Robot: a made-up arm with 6 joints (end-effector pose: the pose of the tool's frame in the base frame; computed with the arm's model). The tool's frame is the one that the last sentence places.
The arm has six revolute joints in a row. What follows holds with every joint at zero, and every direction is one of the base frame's.
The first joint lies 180 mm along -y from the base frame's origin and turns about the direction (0.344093, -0.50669, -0.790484), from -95.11 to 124.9 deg.
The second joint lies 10 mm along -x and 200 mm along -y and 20 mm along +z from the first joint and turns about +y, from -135.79 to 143.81 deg.
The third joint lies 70 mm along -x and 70 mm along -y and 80 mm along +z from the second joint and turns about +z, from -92.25 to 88.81 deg.
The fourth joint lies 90 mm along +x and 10 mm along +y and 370 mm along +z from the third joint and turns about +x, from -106 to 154.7 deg.
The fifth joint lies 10 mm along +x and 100 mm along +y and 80 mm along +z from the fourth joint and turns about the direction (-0.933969, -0.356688, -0.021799), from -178.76 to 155.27 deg.
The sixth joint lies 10 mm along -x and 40 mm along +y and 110 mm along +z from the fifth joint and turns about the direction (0.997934, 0.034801, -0.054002), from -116.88 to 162.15 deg.
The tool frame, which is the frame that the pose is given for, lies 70 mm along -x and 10 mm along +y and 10 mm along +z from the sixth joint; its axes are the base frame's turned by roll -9.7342, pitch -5.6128 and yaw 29.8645 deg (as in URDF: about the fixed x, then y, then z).
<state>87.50 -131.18 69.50 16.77 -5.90 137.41</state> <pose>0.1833 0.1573 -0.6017 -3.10 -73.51 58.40</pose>
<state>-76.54 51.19 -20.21 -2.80 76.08 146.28</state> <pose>0.2836 0.2417 -0.0253 18.40 62.28 30.82</pose>
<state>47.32 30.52 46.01 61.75 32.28 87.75</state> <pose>-0.2299 -0.6775 0.5316 135.14 -36.78 11.76</pose>
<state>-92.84 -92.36 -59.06 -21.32 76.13 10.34</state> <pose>0.1492 -0.3788 0.3955 -59.02 -41.08 27.43</pose>
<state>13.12 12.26 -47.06 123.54 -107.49 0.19</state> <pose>-0.0934 -0.5823 0.3328 -115.76 83.64 -31.09</pose>
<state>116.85 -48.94 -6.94 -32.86 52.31 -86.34</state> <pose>-0.1466 0.2322 0.0543 -31.34 125.73 -100.41</pose>
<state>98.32 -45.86 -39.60 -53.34 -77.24 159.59</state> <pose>-0.4952 0.1955 0.0119 -29.59 101.54 -41.77</pose>
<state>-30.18 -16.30 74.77 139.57 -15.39 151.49</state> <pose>0.2169 -0.3469 0.4076 -50.75 -59.48 118.64</pose>
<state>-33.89 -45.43 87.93 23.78 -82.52 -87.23</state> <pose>-0.1776 -0.4168 0.5742 -22.90 -1.93 167.78</pose>
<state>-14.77 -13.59 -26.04 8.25 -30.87 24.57</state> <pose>-0.0375 -0.3818 0.7157 49.50 -22.22 11.27</pose>
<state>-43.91 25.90 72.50 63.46 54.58 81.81</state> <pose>0.5098 -0.0530 0.5417 98.94 77.53 36.96</pose>
